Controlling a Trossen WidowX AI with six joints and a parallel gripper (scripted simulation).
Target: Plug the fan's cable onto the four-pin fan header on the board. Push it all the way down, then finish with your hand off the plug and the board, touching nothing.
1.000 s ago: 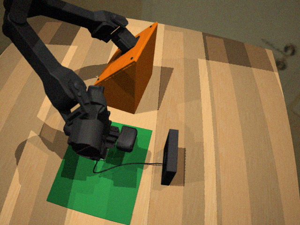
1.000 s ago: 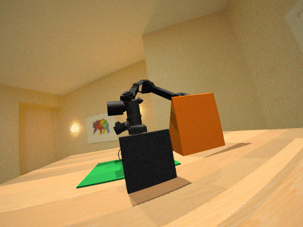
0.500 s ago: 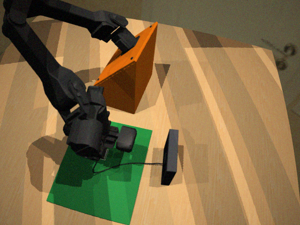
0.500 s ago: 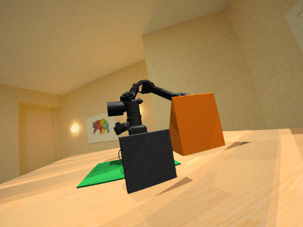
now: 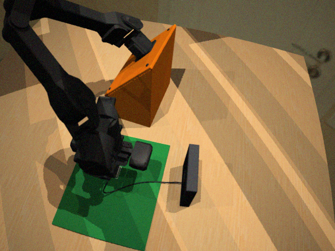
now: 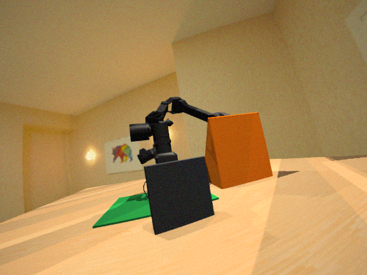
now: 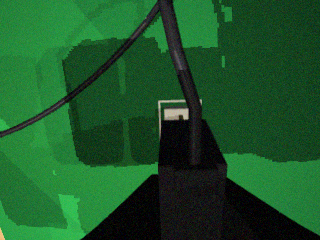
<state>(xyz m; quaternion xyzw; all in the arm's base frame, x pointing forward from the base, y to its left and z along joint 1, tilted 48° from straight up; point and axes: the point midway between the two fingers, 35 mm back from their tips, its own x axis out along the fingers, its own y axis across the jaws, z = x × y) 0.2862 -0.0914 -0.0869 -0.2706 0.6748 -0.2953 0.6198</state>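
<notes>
Now: the white four-pin header 40 mm below my gripper tip and 10 mm ahead of it. The rest, counted from my gripper tip: green board 60 mm below, 40 mm ahead, 10 mm to the left; then dark plug 10 mm ahead, 10 mm above; then dark fan 180 mm to the left, 20 mm above, 10 mm behind.
</notes>
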